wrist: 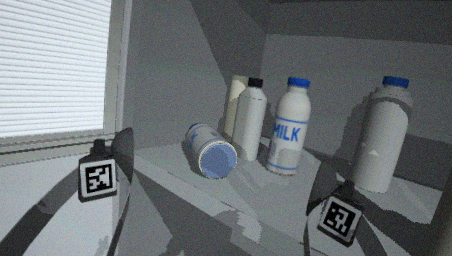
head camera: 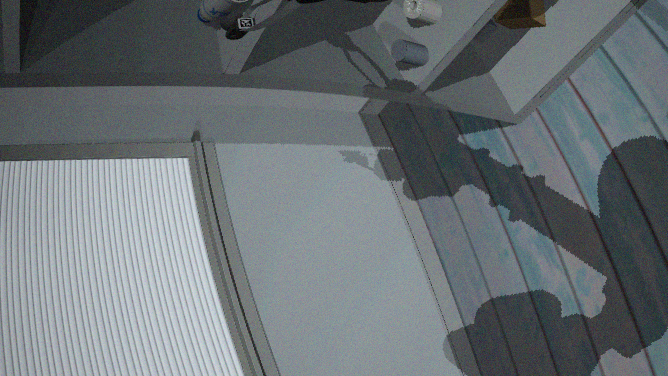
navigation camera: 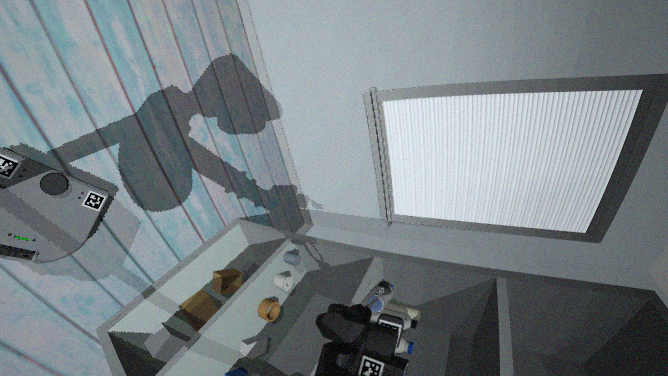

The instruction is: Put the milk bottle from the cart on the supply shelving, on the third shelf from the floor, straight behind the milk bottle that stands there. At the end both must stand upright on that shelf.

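Pixels of known places: gripper, fingertip midpoint: [wrist: 223,164] [navigation camera: 378,314]; robot's base, link origin: [navigation camera: 54,182].
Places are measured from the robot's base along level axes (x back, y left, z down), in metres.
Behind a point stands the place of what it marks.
Observation:
A milk bottle [head camera: 218,10] @(x -0.037, y -0.862, z -1.038 m) [navigation camera: 375,303] @(x 0.012, y -0.807, z -1.027 m) [wrist: 202,143] @(x -0.017, y -0.823, z -1.046 m) lies on its side on the shelf [wrist: 265,202] @(x 0.092, y -0.758, z -0.991 m), its bluish base facing out. Another milk bottle [wrist: 289,131] @(x 0.135, y -0.871, z -1.080 m), with a blue cap, stands upright to its right in the wrist view; its cap end [navigation camera: 406,346] @(x 0.138, y -0.886, z -1.156 m) shows in the navigation view. My gripper [wrist: 223,164] @(x 0.021, y -0.612, z -1.095 m) is open, with nothing between its fingers. In the wrist view the lying bottle is beyond the left finger's side of the gap, and the standing bottle is nearer the right finger. One fingertip [head camera: 239,29] @(x -0.052, y -0.551, z -1.105 m) shows beside the lying bottle in the head view. Which bottle came from the cart is unclear.
A black-capped white bottle [wrist: 250,122] @(x 0.067, y -0.934, z -1.075 m) and a cream cylinder [wrist: 232,107] @(x 0.026, y -1.064, z -1.085 m) stand behind the milk bottles. A large blue-capped bottle [wrist: 381,145] @(x 0.308, y -0.856, z -1.084 m) stands right. Lower levels hold a white roll [head camera: 424,12] @(x 0.045, y -0.835, z -0.586 m) [navigation camera: 283,281] @(x 0.049, y -0.834, z -0.589 m), an orange ring [navigation camera: 263,315] @(x 0.216, y -0.791, z -0.573 m) and brown boxes [navigation camera: 199,307] @(x 0.342, y -0.747, z -0.176 m). A windowed wall [head camera: 310,225] @(x -0.687, y -1.242, z -0.478 m) borders the shelving.

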